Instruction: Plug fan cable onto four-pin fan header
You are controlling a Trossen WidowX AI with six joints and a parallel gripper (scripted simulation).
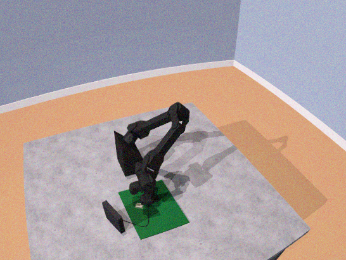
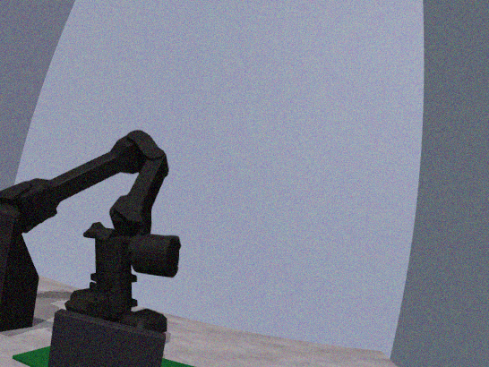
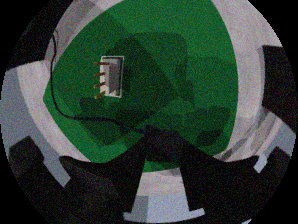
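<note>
My gripper tip is now 50 mm short of the green board, 30 mm to the left of it and 20 mm above it. Also, from my gripper tip: black plug 10 mm to the left; white four-pin header 20 mm ahead, 80 mm to the right, 10 mm below; black fan 70 mm ahead, 210 mm to the right, 50 mm above.
</note>
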